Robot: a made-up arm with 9 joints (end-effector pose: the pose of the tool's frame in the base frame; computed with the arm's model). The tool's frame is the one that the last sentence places.
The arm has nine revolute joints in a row. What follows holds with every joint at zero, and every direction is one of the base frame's.
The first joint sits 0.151 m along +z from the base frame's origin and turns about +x.
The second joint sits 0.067 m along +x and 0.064 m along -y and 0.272 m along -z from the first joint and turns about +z.
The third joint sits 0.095 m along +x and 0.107 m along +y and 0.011 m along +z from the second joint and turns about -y.
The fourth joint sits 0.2 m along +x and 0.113 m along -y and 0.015 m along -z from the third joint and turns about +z.
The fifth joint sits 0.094 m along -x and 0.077 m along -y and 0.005 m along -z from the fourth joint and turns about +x.
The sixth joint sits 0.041 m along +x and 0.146 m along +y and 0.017 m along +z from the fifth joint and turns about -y.
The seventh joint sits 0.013 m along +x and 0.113 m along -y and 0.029 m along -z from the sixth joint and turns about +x.
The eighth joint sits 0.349 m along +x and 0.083 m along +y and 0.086 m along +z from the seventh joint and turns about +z.
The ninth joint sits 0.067 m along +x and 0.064 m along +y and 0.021 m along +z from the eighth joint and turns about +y.
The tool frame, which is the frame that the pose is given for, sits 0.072 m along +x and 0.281 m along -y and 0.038 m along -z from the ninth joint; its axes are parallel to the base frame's.
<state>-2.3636 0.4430 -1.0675 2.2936 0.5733 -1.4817 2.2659 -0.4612 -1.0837</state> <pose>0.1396 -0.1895 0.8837 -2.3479 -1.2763 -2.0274</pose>
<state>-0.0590 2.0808 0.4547 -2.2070 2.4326 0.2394 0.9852 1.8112 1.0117</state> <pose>0.2740 -0.1623 -0.4107 2.4625 -0.4765 -1.6576</pose>
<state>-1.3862 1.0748 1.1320 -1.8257 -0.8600 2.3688 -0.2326 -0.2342 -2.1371</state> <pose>-0.2566 0.1080 -0.0758 -0.9480 0.8965 -1.5508</pose>
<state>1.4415 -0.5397 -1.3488 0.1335 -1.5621 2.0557 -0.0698 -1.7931 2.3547</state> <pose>0.0026 0.3332 0.1150 1.9594 -0.7166 1.7552</pose>
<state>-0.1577 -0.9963 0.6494 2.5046 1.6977 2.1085 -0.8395 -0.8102 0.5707</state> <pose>0.4401 -0.5439 0.2693 0.5771 0.2584 -0.9698</pose>
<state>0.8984 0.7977 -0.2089 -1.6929 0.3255 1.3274 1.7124 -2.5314 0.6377</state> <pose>0.0567 0.2092 0.2386 -2.8572 0.1721 0.7662</pose>
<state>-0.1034 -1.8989 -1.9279 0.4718 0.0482 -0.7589 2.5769 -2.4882 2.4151</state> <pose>-0.0659 0.1368 -0.5150 1.0202 1.1055 -0.1897</pose>
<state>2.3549 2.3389 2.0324 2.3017 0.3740 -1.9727 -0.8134 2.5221 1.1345</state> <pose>0.3292 -0.3408 0.3688 -1.0533 1.0099 -0.1016</pose>
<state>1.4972 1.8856 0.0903 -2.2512 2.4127 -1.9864 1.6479 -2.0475 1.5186</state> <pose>-0.0026 0.1570 0.3943 1.9617 0.8086 -1.8887</pose>
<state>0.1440 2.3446 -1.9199 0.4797 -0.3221 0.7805 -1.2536 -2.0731 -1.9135</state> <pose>-0.0573 -0.1514 -0.3158 -2.6577 -0.3046 -2.2655</pose>
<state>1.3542 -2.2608 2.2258 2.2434 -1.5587 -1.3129 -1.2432 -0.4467 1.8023</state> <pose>0.3293 -0.1044 -0.0053 1.9649 -0.9249 1.1945</pose>
